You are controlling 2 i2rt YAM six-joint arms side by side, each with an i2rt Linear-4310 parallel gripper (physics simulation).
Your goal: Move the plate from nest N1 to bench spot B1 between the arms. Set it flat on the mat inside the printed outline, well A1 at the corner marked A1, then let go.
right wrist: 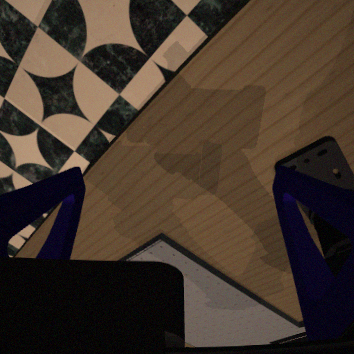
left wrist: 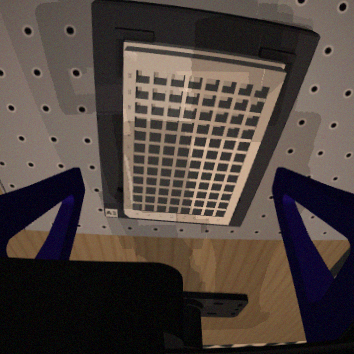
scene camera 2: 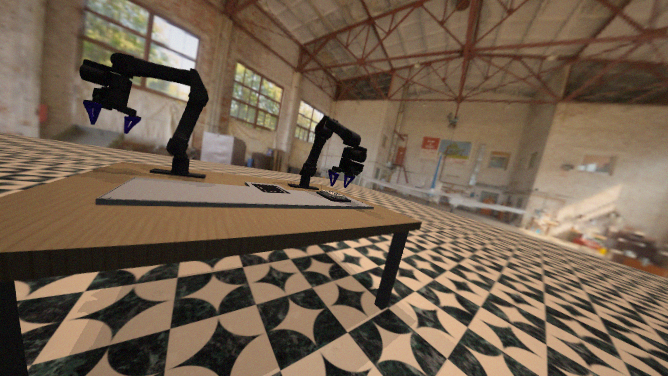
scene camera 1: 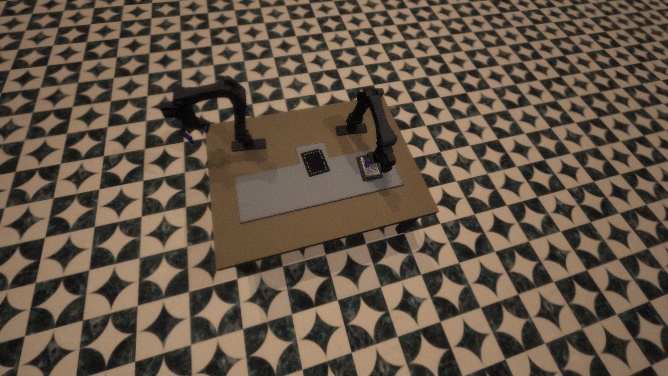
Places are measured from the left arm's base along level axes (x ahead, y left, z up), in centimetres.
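Where they show: left gripper, fingertip midpoint: (left wrist: 177, 177) (scene camera 2: 338, 187) (scene camera 1: 373, 164); right gripper, fingertip midpoint: (right wrist: 178, 176) (scene camera 2: 110, 129) (scene camera 1: 199, 138); left arm's base, link origin: (scene camera 2: 303, 187) (scene camera 1: 351, 129); right arm's base, link origin: (scene camera 2: 179, 174) (scene camera 1: 249, 145).
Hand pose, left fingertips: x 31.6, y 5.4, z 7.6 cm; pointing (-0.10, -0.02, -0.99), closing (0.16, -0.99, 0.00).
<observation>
Each offset is from my left fingertips to the top centre of the thing. "spot": to the spot under its first point. Level surfaces: height alone.
The pale multi-well plate @[dx -1.6, dy -1.0, dz -3.7 cm] (scene camera 1: 371, 168) (scene camera 2: 334, 194) (left wrist: 187, 145) sits in the dark nest N1 @[spot: dx -1.6, dy +4.4, dz -5.2 cm] (left wrist: 107, 135), wells up. An A1 label @[spot: dx -9.4, dy +4.1, dz -5.1 cm] (left wrist: 111, 213) is on the nest's lower left corner in the left wrist view. My left gripper (scene camera 2: 340, 185) (left wrist: 177, 177) is open above the plate, with nothing between its fingers; one fingertip is hidden in scene camera 1. My right gripper (scene camera 1: 198, 134) (scene camera 2: 110, 128) (right wrist: 178, 176) is open and empty, high beyond the table's left edge in scene camera 1. The black mat at B1 @[dx -9.8, dy -32.1, dz -6.1 cm] (scene camera 1: 315, 162) (scene camera 2: 270, 188) bears a pale dotted outline; its corner mark is too small to read.
A light grey perforated board @[dz -6.3 cm] (scene camera 1: 280, 195) (scene camera 2: 200, 196) (left wrist: 45, 90) (right wrist: 215, 290) lies on the wooden table @[dz -7.6 cm] (scene camera 1: 310, 231) (right wrist: 225, 60). The left arm's base (scene camera 1: 351, 130) and the right arm's base (scene camera 1: 248, 145) stand behind the board. The black mat lies between the arms.
</observation>
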